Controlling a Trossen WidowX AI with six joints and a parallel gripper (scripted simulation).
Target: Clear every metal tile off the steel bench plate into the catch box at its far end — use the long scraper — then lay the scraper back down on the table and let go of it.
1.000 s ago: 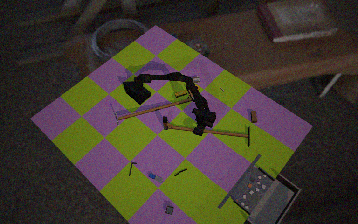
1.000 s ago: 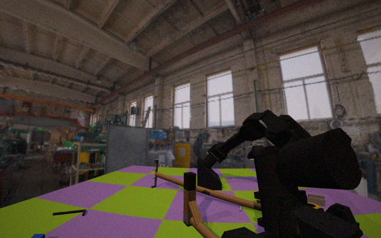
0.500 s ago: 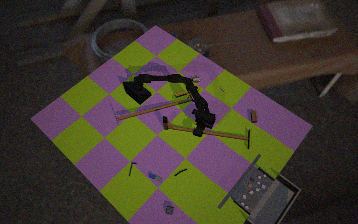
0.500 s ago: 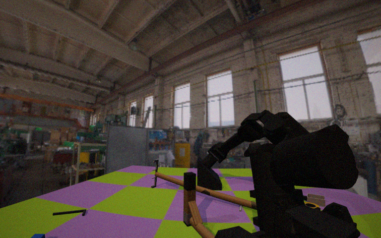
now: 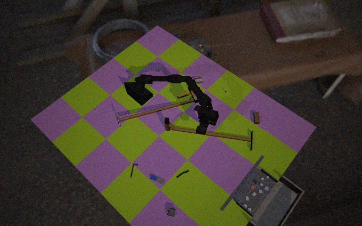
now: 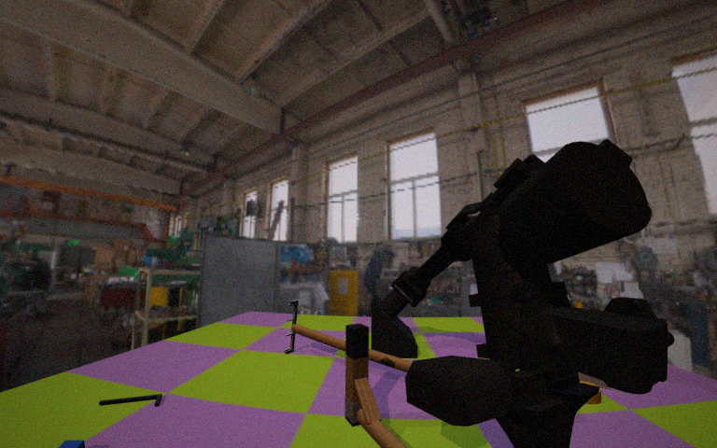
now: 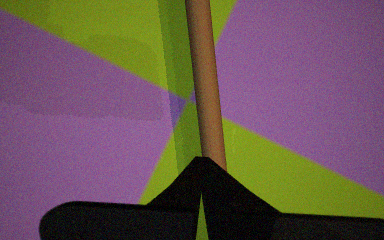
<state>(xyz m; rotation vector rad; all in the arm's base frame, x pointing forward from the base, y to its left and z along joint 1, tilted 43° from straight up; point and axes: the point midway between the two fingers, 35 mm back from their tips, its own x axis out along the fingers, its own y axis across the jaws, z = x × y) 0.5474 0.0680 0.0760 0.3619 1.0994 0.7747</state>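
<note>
The long scraper is 20 mm ahead of my gripper tip and 10 mm below it. Also, from my gripper tip: grey box (340 mm behind, 290 mm to the left, 70 mm below); curved black strip (80 mm ahead, 320 mm to the right, 70 mm below); yellow tape roll (270 mm behind, 240 mm to the left, 70 mm below).
</note>
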